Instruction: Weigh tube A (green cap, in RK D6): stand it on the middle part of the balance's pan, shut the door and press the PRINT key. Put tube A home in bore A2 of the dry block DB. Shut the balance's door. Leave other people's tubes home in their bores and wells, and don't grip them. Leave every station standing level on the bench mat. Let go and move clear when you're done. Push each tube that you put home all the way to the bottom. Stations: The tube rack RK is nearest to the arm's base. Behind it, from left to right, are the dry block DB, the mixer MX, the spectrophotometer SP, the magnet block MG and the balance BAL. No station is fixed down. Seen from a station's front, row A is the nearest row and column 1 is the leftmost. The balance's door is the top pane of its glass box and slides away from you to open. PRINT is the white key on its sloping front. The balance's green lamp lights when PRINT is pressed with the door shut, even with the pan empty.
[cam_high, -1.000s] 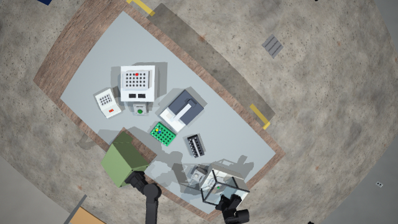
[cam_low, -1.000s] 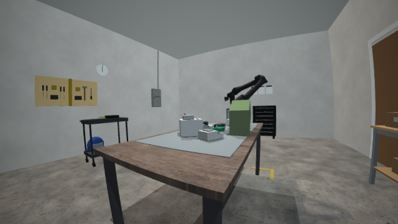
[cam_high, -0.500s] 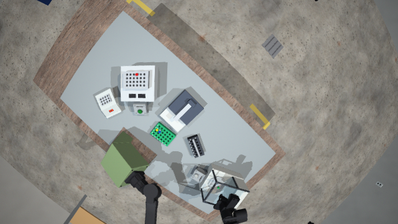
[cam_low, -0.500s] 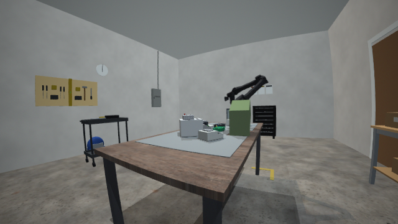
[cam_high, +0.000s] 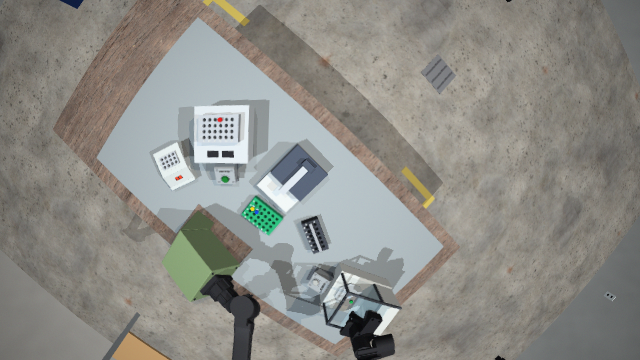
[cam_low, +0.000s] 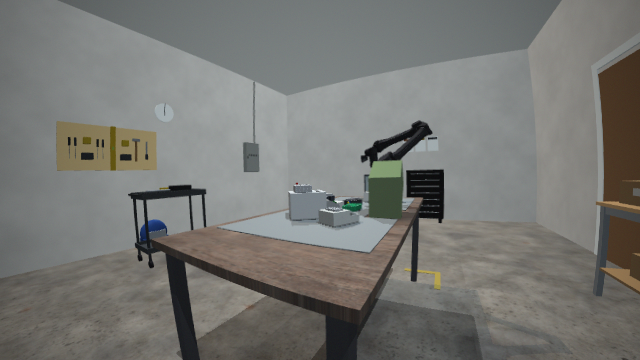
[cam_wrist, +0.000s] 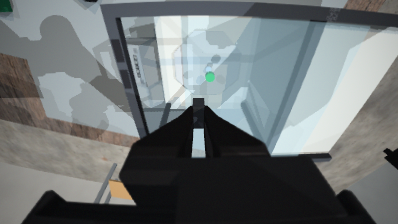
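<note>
The white print key is 50 mm behind my hand, 120 mm to the left of it and 150 mm below it. The rest, counted from my hand: sliding door (10 mm ahead, 30 mm to the right, 10 mm below); green-capped tube (20 mm to the right, 120 mm below); balance pan (20 mm to the right, 140 mm below).
</note>
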